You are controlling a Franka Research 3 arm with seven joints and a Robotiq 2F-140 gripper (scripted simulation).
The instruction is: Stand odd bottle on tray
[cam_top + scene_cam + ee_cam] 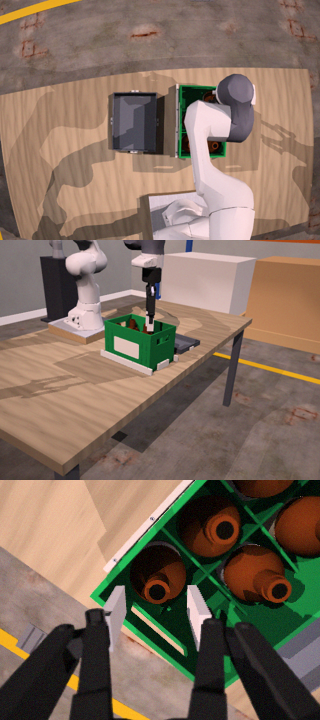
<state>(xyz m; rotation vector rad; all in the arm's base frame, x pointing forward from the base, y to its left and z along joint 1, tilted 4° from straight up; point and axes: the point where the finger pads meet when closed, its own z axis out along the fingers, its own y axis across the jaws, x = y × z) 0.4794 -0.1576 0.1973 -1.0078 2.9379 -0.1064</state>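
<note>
The brown bottle lies 130 mm below my hand. Also, from my hand: dark grey tray (60 mm behind, 330 mm to the left, 200 mm below); then green crate (80 mm behind, 60 mm to the left, 130 mm below).
</note>
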